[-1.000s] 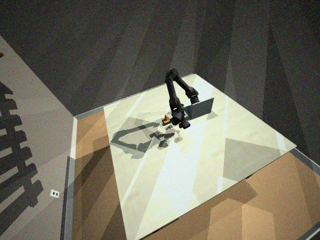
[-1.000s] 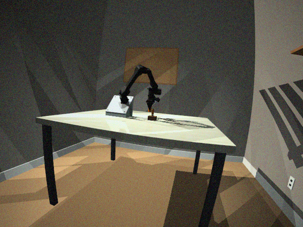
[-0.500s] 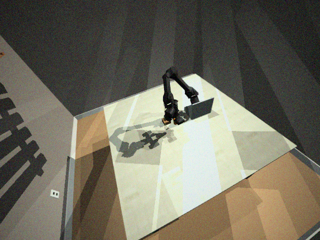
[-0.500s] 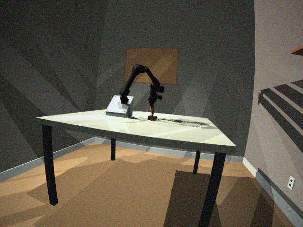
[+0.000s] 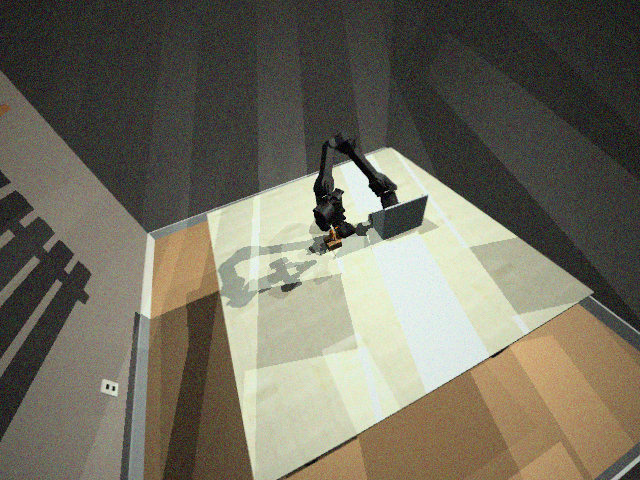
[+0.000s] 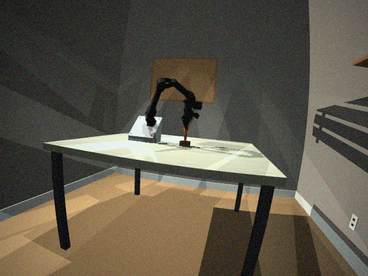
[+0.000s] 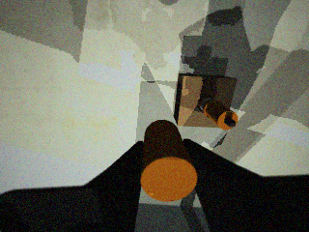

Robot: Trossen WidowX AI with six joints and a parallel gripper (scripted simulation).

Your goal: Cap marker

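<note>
My gripper tip is now 2 cm short of the holder block, 6 cm to the left of it and 10 cm above it. From my gripper tip the other things lie so: orange cap 1 cm above.
</note>
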